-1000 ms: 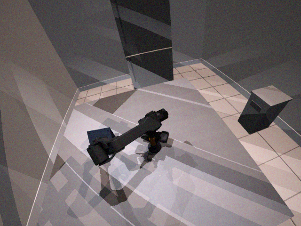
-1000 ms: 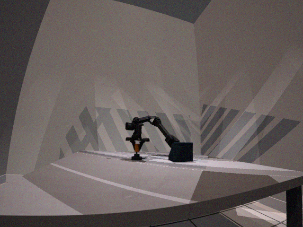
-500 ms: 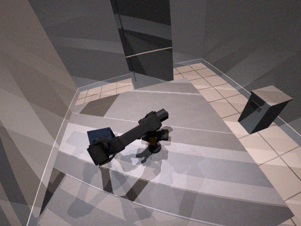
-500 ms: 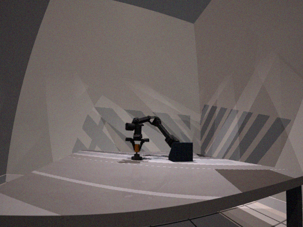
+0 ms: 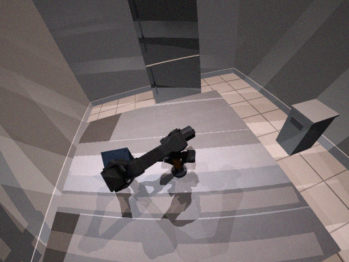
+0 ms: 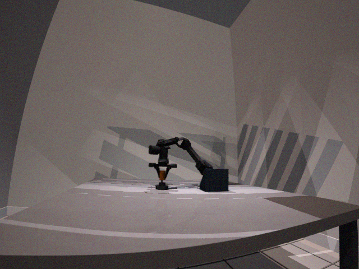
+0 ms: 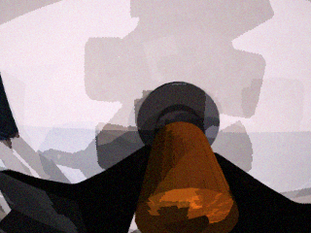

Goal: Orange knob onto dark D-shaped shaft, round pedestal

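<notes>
My gripper tip is 20 mm below the orange knob. Also, from my gripper tip: round pedestal 40 mm below.
</notes>
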